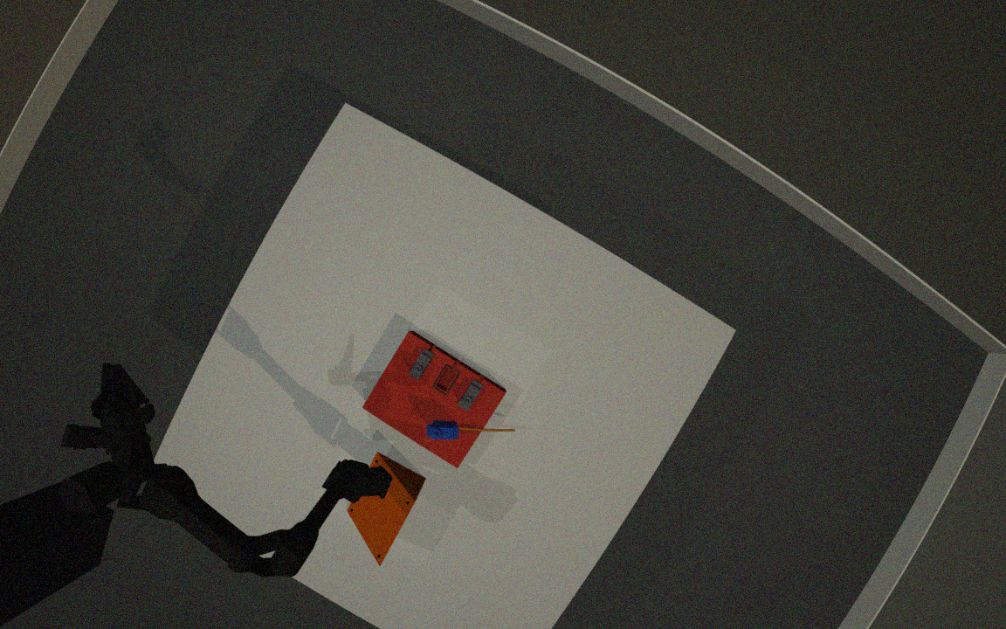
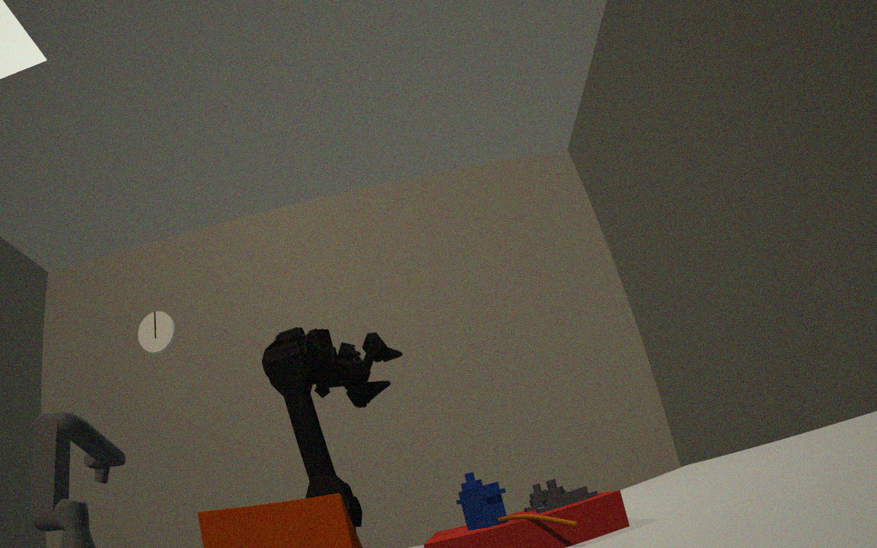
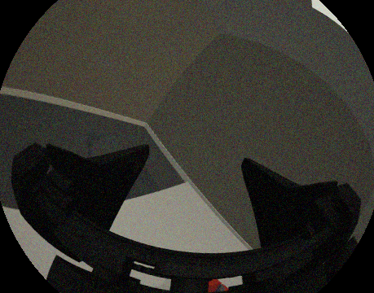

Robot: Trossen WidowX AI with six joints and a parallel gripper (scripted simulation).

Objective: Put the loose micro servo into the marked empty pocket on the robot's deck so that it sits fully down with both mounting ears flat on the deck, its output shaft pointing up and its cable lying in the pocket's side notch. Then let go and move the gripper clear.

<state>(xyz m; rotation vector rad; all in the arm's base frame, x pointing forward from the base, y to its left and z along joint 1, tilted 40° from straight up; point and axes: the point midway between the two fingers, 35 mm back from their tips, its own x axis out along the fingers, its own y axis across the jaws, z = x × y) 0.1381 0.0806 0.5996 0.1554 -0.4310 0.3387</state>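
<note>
Now: gripper tip 50 cm to the left of the red deck, 42 cm above it and 2 cm short of it.
</note>
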